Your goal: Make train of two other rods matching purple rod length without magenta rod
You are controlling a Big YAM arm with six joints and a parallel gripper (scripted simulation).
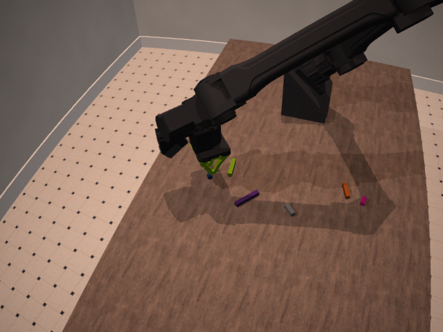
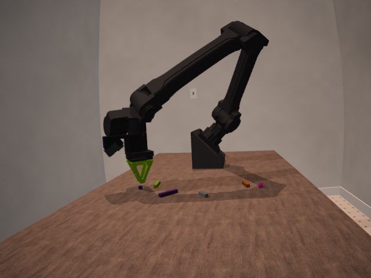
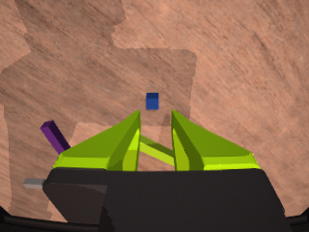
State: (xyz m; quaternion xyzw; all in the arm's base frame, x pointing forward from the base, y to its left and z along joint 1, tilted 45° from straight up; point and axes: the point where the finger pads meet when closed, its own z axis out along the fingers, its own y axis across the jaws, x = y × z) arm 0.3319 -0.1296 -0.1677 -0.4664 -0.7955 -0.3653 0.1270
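My gripper is now 20 mm above the blue rod and 10 mm short of it. From my hand the other things lie so: grey rod 190 mm to the left, 70 mm ahead, 20 mm below; then purple rod 90 mm to the left, 60 mm ahead, 20 mm below; then lime rod 40 mm to the left, 30 mm behind, 20 mm below.
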